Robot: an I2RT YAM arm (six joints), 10 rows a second.
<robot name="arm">
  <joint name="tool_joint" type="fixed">
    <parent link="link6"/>
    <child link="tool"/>
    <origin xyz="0 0 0" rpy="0 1.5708 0"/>
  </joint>
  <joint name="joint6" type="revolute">
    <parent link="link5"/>
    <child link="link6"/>
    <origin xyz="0.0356 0 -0.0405" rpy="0 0 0"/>
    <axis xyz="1 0 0"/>
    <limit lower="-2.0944" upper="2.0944"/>
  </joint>
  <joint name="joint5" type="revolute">
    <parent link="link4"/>
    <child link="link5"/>
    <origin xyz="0.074 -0.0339 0.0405" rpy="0 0 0"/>
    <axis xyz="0 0 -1"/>
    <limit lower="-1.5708" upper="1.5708"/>
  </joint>
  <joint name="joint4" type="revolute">
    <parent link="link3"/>
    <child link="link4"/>
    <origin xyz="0.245 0.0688 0.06" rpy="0 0 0"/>
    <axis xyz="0 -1 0"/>
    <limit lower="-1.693" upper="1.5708"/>
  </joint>
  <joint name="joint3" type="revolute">
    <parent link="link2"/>
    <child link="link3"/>
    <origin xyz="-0.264 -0.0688 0" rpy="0 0 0"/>
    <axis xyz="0 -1 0"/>
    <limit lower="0" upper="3.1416"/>
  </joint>
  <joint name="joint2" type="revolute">
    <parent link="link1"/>
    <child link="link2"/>
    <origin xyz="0.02 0.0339 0.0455" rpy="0 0 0"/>
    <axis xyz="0 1 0"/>
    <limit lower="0" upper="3.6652"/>
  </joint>
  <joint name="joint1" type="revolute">
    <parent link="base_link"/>
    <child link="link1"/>
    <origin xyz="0 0 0.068" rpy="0 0 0"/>
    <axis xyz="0 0 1"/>
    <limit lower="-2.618" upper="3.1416"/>
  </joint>
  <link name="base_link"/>
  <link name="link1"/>
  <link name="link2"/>
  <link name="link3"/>
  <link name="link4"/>
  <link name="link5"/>
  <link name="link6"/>
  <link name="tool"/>
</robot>
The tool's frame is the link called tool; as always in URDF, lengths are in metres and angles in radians.
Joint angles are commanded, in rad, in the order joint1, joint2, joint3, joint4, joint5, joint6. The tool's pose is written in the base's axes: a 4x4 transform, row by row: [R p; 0 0 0 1], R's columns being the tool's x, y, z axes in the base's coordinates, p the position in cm. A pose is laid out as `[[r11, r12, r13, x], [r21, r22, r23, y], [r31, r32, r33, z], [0, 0, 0, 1]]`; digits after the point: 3 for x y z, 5 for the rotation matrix.
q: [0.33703 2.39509 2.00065 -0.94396 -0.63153 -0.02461]
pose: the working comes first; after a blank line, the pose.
Where each joint sits with the arm in this pose, in the base's axes (m; each line is computed from the numbers above, not from the rounded line before):
joint1: 0.0000 0.0000 0.0680
joint2: 0.0077 0.0386 0.1135
joint3: 0.2133 0.0378 0.2928
joint4: 0.4258 0.1851 0.2540
joint5: 0.4903 0.1718 0.1913
joint6: 0.4524 0.1808 0.1540
the tool: 0.4524 0.1808 0.1540

[[-0.90837, -0.41770, -0.01980, 45.237], [-0.33934, 0.70862, 0.61864, 18.078], [-0.24437, 0.56867, -0.78543, 15.405], [0, 0, 0, 1]]
